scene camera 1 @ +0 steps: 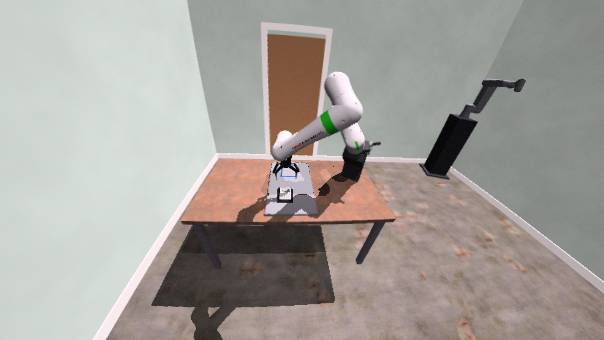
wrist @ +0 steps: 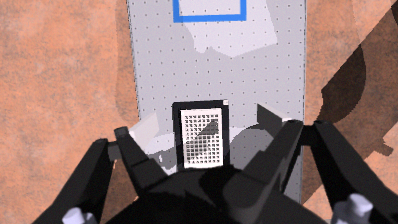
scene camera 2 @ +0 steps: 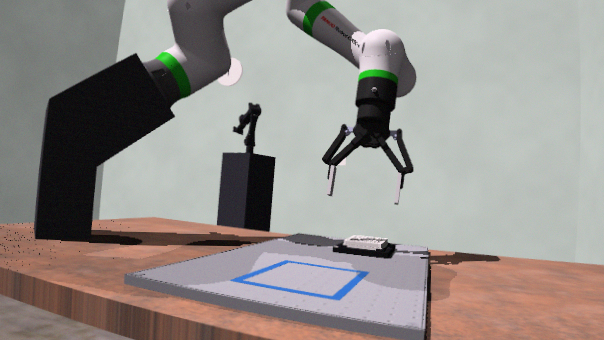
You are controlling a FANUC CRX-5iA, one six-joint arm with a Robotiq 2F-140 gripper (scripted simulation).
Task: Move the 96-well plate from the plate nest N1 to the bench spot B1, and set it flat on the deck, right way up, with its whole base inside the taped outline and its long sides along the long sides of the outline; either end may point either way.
Path:
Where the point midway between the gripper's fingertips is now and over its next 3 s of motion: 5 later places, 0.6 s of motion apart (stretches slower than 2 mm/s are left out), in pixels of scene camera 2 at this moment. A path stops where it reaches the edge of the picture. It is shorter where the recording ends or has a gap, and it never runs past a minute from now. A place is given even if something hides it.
The gripper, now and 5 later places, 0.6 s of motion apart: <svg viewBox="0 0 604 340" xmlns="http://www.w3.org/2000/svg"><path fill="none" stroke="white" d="M362 199L368 210L368 214L367 226L367 237L366 245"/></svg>

